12 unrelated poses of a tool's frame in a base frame.
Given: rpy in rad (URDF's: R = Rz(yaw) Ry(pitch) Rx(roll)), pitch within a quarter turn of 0, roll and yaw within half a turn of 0; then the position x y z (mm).
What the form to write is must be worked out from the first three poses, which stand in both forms.
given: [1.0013 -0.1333 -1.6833 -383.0 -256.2 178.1]
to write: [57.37 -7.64 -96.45 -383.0 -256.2 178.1]
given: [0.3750 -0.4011 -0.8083 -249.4 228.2 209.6]
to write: [21.49 -22.98 -46.31 -249.4 228.2 209.6]
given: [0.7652 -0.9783 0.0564 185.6 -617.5 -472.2]
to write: [43.84 -56.05 3.23 185.6 -617.5 -472.2]
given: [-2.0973 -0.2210 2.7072 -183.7 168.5 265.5]
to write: [-120.17 -12.66 155.11 -183.7 168.5 265.5]
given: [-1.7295 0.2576 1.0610 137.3 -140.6 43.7]
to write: [-99.09 14.76 60.79 137.3 -140.6 43.7]
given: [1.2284 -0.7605 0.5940 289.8 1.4 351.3]
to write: [70.38 -43.57 34.03 289.8 1.4 351.3]
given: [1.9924 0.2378 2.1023 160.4 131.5 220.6]
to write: [114.16 13.62 120.45 160.4 131.5 220.6]
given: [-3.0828 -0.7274 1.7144 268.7 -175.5 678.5]
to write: [-176.63 -41.68 98.23 268.7 -175.5 678.5]
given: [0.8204 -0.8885 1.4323 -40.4 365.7 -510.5]
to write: [47.01 -50.91 82.06 -40.4 365.7 -510.5]
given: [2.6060 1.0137 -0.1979 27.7 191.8 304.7]
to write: [149.31 58.08 -11.34 27.7 191.8 304.7]
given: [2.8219 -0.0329 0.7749 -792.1 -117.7 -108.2]
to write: [161.68 -1.89 44.40 -792.1 -117.7 -108.2]
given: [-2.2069 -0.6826 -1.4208 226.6 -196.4 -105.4]
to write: [-126.45 -39.11 -81.41 226.6 -196.4 -105.4]
